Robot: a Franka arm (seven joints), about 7 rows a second.
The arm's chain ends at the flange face. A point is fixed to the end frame.
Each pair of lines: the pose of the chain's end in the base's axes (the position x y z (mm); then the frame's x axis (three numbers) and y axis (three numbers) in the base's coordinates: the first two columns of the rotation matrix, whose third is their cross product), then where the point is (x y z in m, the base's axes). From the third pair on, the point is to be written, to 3 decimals.
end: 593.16 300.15 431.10 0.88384 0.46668 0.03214 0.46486 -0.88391 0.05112
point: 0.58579 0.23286 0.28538
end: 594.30 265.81 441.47 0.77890 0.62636 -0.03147 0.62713 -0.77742 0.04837
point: 0.59246 0.19290 0.29831
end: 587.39 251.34 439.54 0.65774 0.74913 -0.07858 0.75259 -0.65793 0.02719
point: 0.591 0.176 0.298
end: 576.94 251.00 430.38 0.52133 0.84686 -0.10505 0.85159 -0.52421 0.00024
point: 0.588 0.176 0.289
